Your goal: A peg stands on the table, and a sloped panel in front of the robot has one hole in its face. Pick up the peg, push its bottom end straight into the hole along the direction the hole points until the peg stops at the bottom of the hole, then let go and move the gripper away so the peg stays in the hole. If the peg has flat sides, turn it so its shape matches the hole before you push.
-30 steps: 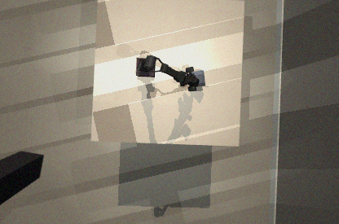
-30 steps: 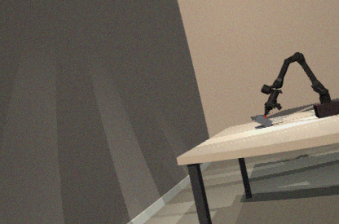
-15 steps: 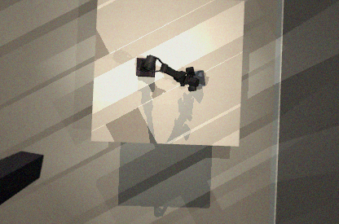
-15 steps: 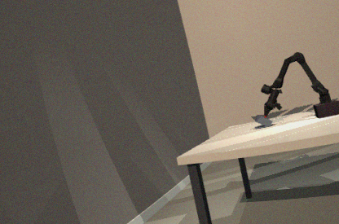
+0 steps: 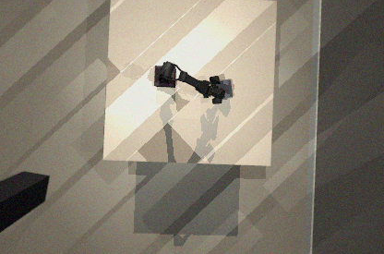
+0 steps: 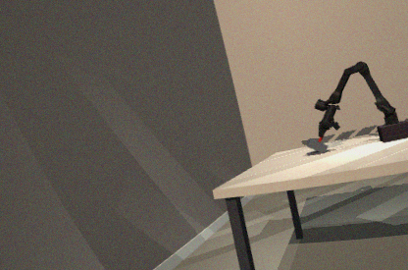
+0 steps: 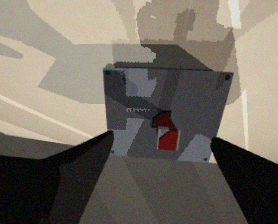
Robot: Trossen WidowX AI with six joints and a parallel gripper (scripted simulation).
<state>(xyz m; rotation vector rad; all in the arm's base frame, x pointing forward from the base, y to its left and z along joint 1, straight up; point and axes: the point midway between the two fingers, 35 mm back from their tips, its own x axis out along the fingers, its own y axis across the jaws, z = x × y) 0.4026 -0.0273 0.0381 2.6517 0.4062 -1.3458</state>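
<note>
My gripper tip is now 10 mm past the red peg. The rest, counted from my gripper tip: grey-blue sloped panel: 30 mm ahead, 10 mm to the left, 50 mm below.
</note>
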